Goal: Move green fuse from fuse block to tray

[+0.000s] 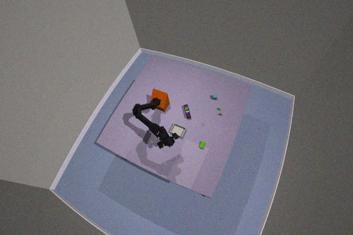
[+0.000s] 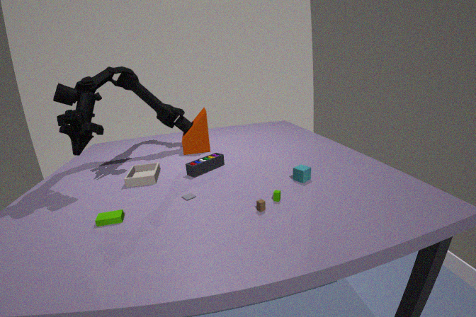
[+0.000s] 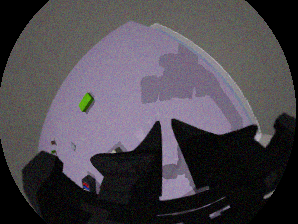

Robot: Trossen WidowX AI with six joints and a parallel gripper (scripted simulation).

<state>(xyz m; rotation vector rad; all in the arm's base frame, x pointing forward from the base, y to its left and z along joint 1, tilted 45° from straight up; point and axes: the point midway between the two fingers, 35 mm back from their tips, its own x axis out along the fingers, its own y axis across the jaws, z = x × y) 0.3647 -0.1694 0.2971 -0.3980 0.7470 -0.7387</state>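
Now: the green fuse 10 cm behind my gripper tip, 42 cm to the left of it and 10 cm below it. Also, from my gripper tip: grey flat tile 11 cm ahead, 38 cm to the left, 12 cm below; then tray 6 cm behind, 20 cm to the left, 12 cm below; then green bar 21 cm ahead, 18 cm to the left, 12 cm below.
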